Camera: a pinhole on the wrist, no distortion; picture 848 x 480 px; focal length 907.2 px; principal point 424.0 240.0 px. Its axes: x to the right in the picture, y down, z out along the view. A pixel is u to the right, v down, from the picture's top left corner.
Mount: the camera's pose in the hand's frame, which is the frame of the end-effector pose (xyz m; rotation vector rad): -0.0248 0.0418 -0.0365 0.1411 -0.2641 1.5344
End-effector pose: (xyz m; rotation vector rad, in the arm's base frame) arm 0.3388 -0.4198 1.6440 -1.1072 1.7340 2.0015
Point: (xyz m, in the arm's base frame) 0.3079 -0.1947 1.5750
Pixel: 240.3 58.0
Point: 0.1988 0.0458 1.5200
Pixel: 397.5 33.0
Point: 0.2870 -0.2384 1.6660
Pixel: 510.2 186.6
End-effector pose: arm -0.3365 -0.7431 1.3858 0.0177 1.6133 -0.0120
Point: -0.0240 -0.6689 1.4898
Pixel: 766.8 427.2
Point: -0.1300 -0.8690 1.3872
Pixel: 112.3 115.0
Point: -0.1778 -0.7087 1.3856
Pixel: 647.0 80.2
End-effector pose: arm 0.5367 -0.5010 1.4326 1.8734 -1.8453 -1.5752
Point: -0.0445 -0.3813 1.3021
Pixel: outside the picture
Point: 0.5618 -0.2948 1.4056
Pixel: outside the picture
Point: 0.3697 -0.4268 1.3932
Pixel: 807.5 19.8
